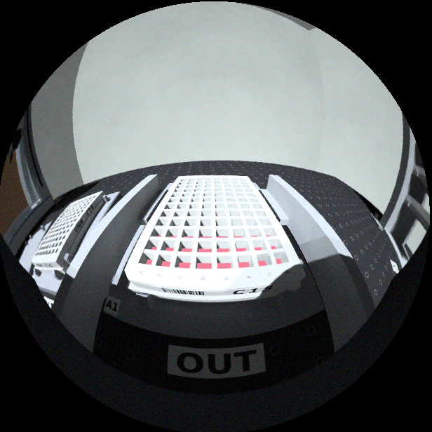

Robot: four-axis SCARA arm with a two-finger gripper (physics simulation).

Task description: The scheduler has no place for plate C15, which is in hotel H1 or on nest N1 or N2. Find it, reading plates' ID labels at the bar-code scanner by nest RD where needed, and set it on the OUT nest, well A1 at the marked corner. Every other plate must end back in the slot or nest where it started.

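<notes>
Plate C15 (200, 275), white with red in its nearer wells, lies level between the two fingers of my gripper (213, 181). The gripper is shut on it. Its near side shows a bar code and the label C15, and the row letters run from A at the left along the near edge. The OUT label (216, 361) is on a dark surface just in front of and below the plate. The A1 mark (111, 305) is by the near left corner, on the side of the plate's letter A. The plate hides most of the OUT nest, and I cannot tell whether it touches the nest.
Another white plate (67, 227) sits on a light nest at the left, beyond the left finger. A grey upright structure (400, 195) stands at the far right edge. A dark board with holes (350, 225) stretches behind and to the right.
</notes>
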